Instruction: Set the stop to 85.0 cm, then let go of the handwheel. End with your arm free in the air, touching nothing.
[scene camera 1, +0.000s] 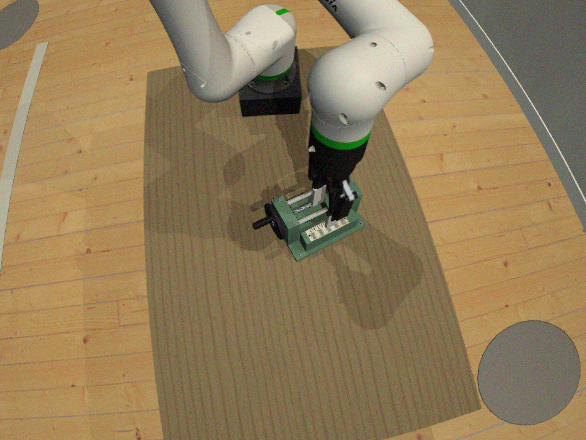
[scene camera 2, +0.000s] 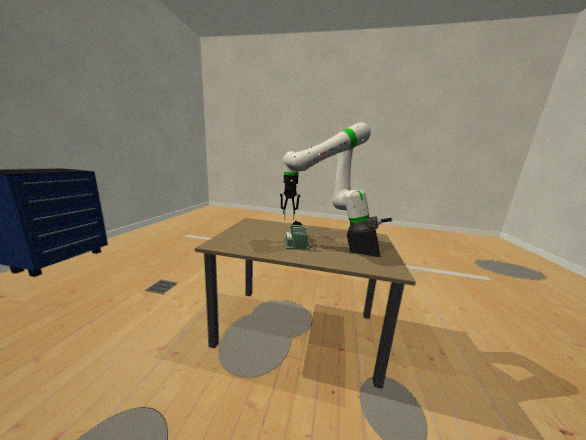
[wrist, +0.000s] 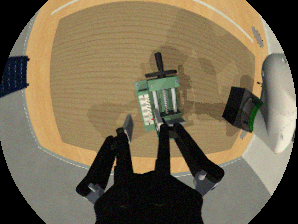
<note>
In view: my gripper (scene camera 1: 323, 213).
My gripper shows as well in the wrist view (wrist: 143, 117).
</note>
